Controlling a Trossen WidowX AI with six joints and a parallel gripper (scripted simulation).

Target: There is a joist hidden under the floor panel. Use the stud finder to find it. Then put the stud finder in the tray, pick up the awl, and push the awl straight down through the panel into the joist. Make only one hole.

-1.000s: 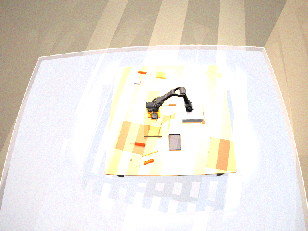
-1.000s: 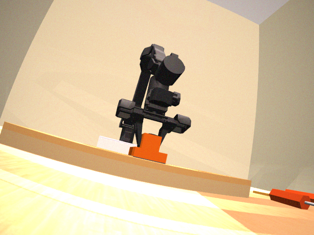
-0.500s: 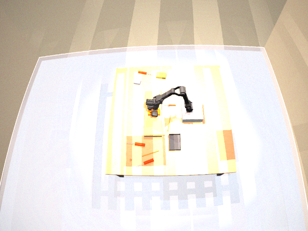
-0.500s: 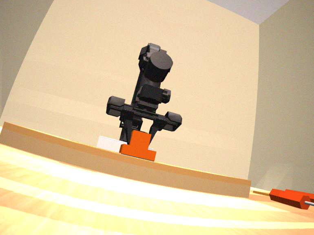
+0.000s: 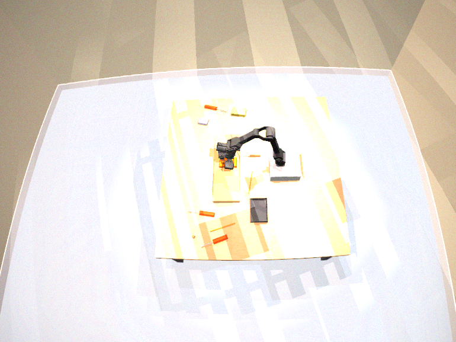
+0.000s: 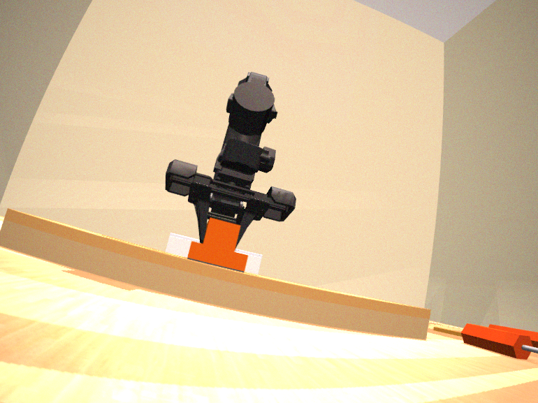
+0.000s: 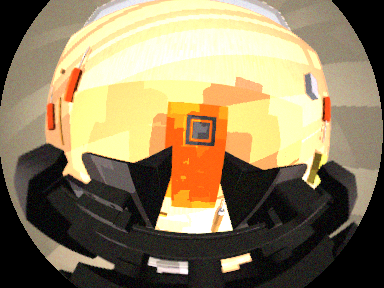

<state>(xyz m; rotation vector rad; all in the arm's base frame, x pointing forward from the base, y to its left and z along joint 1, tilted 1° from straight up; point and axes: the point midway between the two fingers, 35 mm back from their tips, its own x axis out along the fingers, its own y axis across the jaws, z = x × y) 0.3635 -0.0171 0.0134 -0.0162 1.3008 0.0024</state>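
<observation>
My gripper tip is 220 mm past the dark grey tray, 340 mm to the right of it and 50 mm above it. Also, from my gripper tip: square indicator 20 mm ahead, 30 mm above; then grey block 200 mm ahead, 380 mm to the right, 50 mm below; then stud finder 10 mm ahead, 20 mm above.
</observation>
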